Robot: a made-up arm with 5 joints.
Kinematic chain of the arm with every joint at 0, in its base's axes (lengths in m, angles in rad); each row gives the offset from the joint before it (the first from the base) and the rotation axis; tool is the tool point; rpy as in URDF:
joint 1: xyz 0 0 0.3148 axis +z
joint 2: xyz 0 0 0 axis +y
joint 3: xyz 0.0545 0 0.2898 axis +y
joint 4: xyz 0.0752 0 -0.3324 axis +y
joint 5: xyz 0.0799 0 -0.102 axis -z
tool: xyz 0 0 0 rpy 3.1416 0 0
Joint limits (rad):
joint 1: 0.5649..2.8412
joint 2: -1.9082..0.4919
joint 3: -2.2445..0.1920
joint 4: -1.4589..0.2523
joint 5: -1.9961..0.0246
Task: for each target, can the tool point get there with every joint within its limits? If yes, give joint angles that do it. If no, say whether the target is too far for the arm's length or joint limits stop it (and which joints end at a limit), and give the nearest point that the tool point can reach.
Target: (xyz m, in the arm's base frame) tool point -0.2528 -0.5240 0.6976
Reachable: yes | joints 1.1213 -1.4197 -2.0357 -0.6516 -1.4714
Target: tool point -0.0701 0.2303 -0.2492
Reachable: no: joint limits stop it (at a limit: joint 2, joint 4) | nearest point -0.0634 0.2084 0.0770 | short by 0.327 m
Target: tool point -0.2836 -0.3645 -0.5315
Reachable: no: too far | nearest point -0.1675 0.0519 0.0759 | short by 0.746 m
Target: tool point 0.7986 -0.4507 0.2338
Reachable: no: too far | nearest point 0.6352 -0.3585 0.3259 | short by 0.209 m
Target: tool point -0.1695 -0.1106 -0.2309
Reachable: no: joint limits stop it (at a limit: joint 1, joint 2, joint 4) | nearest point -0.1445 0.0448 0.0770 | short by 0.346 m
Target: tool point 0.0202 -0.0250 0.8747
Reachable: yes | joints 2.2496 -1.1933 -1.0869 -0.0892 -0.1452
